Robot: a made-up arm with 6 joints.
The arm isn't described. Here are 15 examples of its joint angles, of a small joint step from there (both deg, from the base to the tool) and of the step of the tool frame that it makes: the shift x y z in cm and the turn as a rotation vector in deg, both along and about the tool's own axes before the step.
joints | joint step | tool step
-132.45 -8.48 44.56 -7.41 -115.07 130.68 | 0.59 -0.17 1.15 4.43 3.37 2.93 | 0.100 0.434 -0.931 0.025 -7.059 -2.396
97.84 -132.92 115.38 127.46 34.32 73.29 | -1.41 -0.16 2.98 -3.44 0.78 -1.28 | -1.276 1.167 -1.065 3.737 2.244 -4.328
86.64 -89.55 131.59 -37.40 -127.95 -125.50 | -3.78 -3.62 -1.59 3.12 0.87 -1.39 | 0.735 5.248 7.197 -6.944 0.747 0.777
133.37 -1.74 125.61 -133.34 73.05 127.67 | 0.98 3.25 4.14 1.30 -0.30 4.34 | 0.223 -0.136 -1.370 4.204 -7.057 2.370
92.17 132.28 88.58 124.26 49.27 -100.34 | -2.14 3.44 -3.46 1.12 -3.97 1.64 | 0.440 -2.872 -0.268 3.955 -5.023 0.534
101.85 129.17 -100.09 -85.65 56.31 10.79 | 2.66 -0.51 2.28 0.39 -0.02 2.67 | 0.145 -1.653 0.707 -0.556 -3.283 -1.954
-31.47 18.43 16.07 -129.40 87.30 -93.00 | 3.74 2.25 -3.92 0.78 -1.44 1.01 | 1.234 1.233 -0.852 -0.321 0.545 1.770
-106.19 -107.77 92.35 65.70 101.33 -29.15 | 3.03 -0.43 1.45 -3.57 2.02 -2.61 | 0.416 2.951 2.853 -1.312 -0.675 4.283
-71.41 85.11 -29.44 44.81 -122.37 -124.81 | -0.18 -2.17 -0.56 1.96 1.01 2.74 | -1.998 2.469 1.714 -2.074 -3.800 -1.761
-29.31 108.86 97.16 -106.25 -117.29 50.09 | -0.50 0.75 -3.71 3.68 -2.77 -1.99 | 1.894 -2.192 5.975 -4.115 -2.206 -1.623
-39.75 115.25 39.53 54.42 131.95 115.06 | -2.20 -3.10 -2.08 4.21 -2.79 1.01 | -1.957 0.901 3.556 -0.769 1.783 -3.789
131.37 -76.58 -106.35 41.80 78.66 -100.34 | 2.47 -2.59 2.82 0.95 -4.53 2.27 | 1.041 -3.204 -3.020 8.865 -3.164 1.683
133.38 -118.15 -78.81 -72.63 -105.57 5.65 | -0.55 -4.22 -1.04 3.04 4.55 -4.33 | 3.250 2.733 1.083 -1.108 5.062 3.691
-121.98 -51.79 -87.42 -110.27 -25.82 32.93 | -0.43 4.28 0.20 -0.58 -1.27 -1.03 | 0.001 -0.426 1.730 -3.574 -0.598 0.592
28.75 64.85 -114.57 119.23 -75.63 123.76 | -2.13 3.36 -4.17 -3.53 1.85 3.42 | -3.093 0.584 2.363 -2.927 -4.903 -2.942
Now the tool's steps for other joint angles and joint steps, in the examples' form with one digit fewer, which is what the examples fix.
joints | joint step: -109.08 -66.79 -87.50 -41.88 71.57 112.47 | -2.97 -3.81 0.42 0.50 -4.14 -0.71
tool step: 1.46 -2.90 3.38 -6.54 -1.34 -1.21
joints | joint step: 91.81 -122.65 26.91 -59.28 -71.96 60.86 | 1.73 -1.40 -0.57 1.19 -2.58 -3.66
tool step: 1.19 -1.32 2.82 -4.13 3.81 0.25
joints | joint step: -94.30 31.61 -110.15 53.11 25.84 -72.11 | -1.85 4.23 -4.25 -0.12 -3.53 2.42
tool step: -4.13 -3.34 2.13 -2.26 -4.57 -5.09
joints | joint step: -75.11 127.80 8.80 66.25 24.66 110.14 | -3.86 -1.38 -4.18 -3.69 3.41 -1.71
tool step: -5.07 1.81 -2.58 3.63 -2.04 -7.09
